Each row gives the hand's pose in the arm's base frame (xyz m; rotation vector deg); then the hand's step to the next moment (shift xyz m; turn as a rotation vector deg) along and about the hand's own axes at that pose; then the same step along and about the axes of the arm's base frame.
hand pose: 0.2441 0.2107 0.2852 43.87 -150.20 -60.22
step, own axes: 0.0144 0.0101 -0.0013 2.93 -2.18 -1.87
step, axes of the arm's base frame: -0.0155 -0.0024 0.0080 -0.92 -4.00 -0.14
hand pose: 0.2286 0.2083 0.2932 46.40 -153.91 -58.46
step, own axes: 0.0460 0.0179 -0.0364 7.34 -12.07 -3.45
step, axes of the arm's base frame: -0.0346 -0.0344 0.0372 0.16 -13.42 -5.61
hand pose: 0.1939 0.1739 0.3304 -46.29 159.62 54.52
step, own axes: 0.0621 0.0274 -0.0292 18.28 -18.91 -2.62
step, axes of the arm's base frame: -0.0647 -0.0272 0.0231 -5.79 -22.46 -12.68
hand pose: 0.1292 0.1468 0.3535 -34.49 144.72 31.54
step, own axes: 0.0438 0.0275 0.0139 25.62 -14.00 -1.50
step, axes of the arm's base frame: -0.0433 0.0157 -0.0273 -13.64 -20.15 -16.20
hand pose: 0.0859 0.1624 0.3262 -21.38 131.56 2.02
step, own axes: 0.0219 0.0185 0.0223 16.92 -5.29 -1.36
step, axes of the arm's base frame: -0.0033 0.0153 -0.0328 -10.37 -9.58 -10.81
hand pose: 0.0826 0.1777 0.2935 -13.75 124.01 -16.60
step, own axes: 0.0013 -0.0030 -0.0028 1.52 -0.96 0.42
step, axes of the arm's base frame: -0.0028 -0.0029 0.0014 -0.46 -1.39 -1.13
